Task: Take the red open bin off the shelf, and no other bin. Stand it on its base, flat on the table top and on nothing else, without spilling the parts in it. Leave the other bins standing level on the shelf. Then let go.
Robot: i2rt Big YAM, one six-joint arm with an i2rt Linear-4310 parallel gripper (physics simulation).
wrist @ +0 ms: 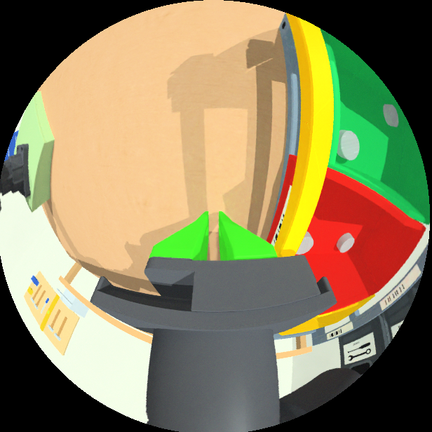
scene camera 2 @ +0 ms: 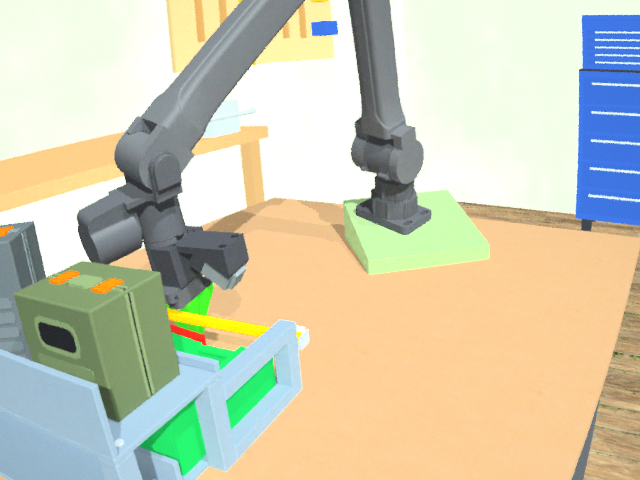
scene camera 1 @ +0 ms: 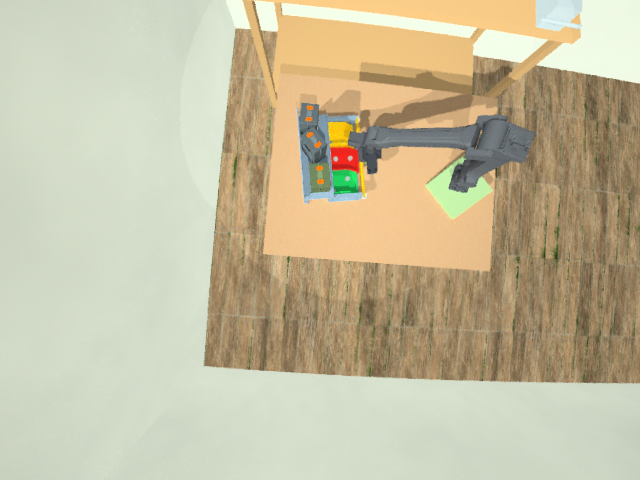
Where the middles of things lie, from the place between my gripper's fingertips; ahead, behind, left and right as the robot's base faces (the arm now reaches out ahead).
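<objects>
The yellow bar [scene camera 2: 211, 322] is 40 mm ahead of my hand, 20 mm to the left of it and 60 mm above it. Counting from my hand again, there's an olive case [scene camera 2: 109, 325] 200 mm ahead, 190 mm to the left and 150 mm above. A red open bin [wrist: 383, 234] is 130 mm ahead of my hand, 60 mm to the left of it and 40 mm above it, and the yellow bin [wrist: 324, 319] is 180 mm ahead of my hand, 50 mm to the right of it and 40 mm above it.
</objects>
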